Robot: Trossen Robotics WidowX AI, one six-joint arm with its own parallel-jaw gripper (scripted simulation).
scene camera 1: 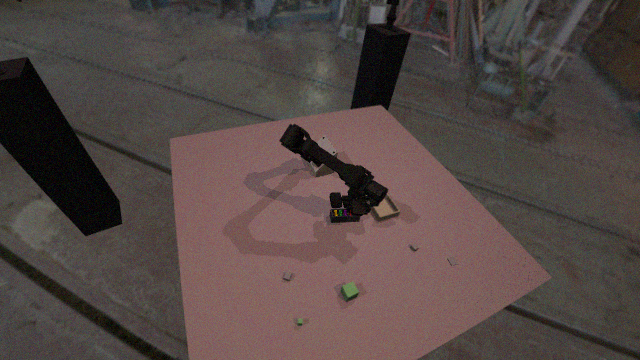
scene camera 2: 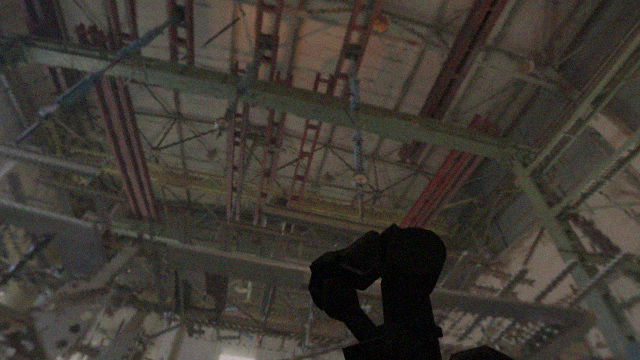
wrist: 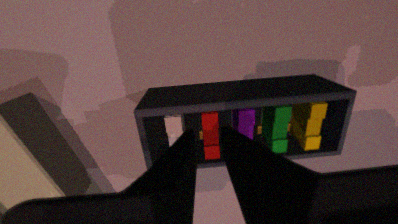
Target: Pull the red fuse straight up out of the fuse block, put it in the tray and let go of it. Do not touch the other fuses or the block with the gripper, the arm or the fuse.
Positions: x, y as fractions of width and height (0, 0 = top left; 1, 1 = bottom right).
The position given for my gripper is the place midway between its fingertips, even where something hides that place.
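Observation:
My gripper (scene camera 1: 0.55, 0.59) is there for me to see, and the wrist view gives me the gripper (wrist: 0.52, 0.60) too. I also see a red fuse (wrist: 0.53, 0.56), though in scene camera 2 the red fuse is out of frame. And there is a green fuse (wrist: 0.69, 0.53).

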